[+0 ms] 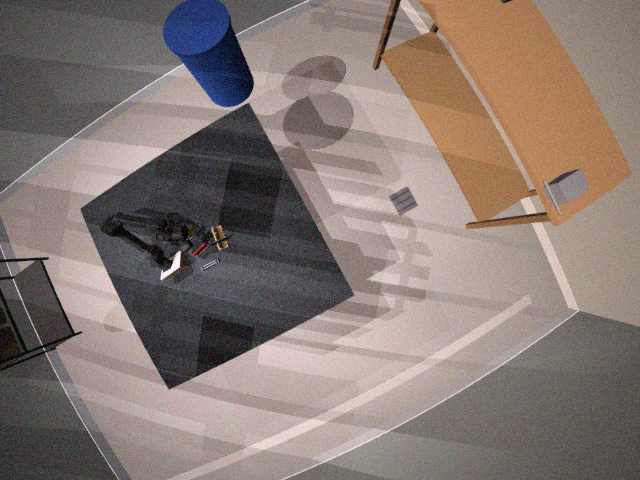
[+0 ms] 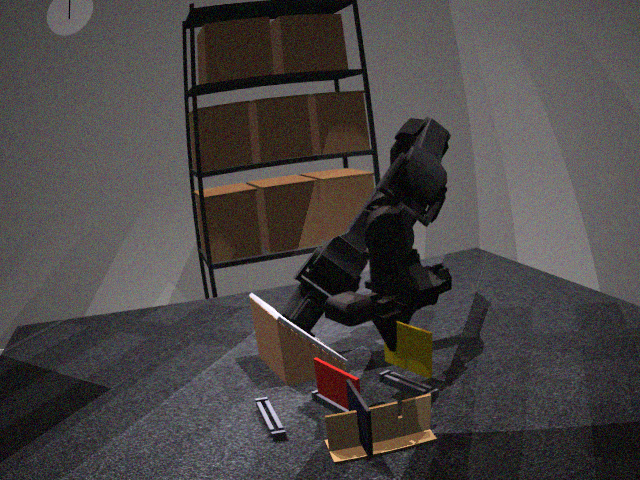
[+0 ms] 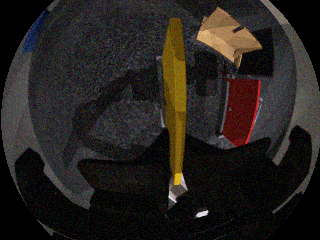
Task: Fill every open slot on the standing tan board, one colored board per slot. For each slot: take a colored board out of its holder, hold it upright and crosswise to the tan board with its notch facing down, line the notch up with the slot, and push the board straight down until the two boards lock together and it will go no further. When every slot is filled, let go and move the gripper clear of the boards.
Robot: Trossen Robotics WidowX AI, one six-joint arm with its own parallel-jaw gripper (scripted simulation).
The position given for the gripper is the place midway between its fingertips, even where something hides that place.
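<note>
Red board (image 2: 331, 382), visible also in image 3 (image 3: 244, 94). Dark board (image 2: 355, 402), likewise visible in image 3 (image 3: 261, 62). Tan board (image 2: 390, 432) present. Yellow board (image 2: 413, 344), which appears in image 3 (image 3: 175, 82) too, held by the gripper (image 2: 394, 350).
</note>
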